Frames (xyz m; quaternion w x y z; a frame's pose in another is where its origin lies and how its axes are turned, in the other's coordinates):
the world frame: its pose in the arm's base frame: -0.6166 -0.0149 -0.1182 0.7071 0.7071 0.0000 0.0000
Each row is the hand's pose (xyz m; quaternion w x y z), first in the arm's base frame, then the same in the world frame.
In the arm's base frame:
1: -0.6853 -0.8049 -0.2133 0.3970 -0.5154 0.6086 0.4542
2: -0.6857 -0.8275 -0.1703 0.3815 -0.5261 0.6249 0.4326
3: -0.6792 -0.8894 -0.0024 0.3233 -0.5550 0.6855 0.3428
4: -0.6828 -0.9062 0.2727 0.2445 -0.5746 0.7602 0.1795
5: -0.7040 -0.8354 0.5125 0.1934 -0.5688 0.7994 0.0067
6: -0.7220 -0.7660 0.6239 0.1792 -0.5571 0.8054 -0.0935
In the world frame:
1: -0.0687 -0.0951 0.7900 0.0837 0.6452 -0.7515 0.1092
2: -0.0691 -0.0521 0.8126 0.1022 0.6418 -0.7478 0.1360
3: -0.0626 0.1158 0.8745 0.1638 0.6211 -0.7271 0.2423
4: -0.0662 0.3909 0.8913 0.2334 0.5792 -0.6644 0.4106
5: -0.0874 0.6307 0.8205 0.2654 0.5390 -0.5700 0.5605
6: -0.1054 0.7421 0.7511 0.2672 0.5207 -0.5034 0.6357

